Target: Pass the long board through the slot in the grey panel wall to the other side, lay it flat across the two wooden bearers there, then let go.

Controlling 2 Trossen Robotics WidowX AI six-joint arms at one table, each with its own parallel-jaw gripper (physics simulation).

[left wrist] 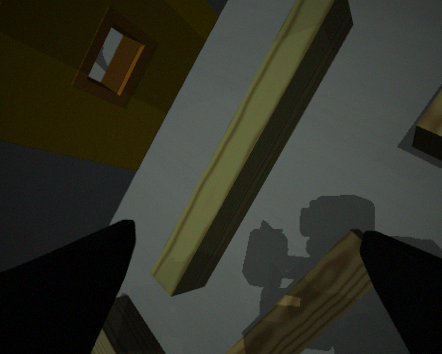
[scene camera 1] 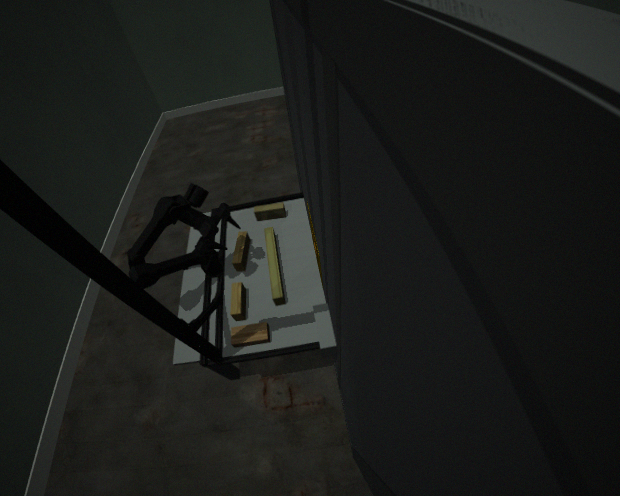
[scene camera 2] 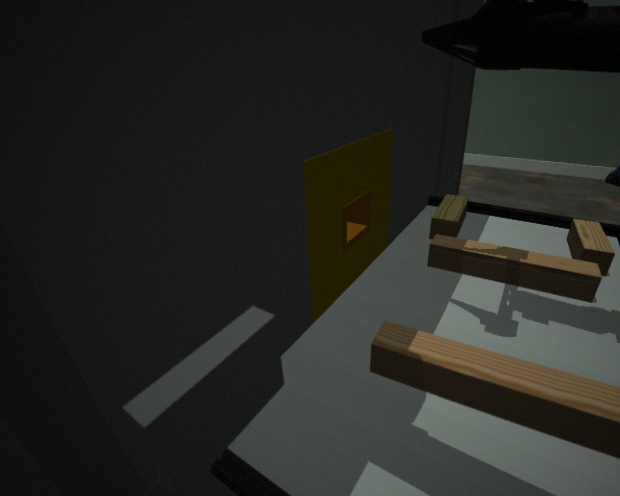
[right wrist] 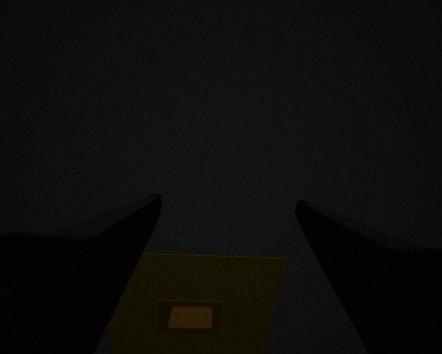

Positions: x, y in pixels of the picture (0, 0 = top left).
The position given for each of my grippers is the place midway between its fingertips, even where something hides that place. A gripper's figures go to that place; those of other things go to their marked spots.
Labels:
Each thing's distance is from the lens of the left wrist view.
my left gripper (left wrist: 249, 236): 0.11 m
slot (left wrist: 135, 47): 0.40 m

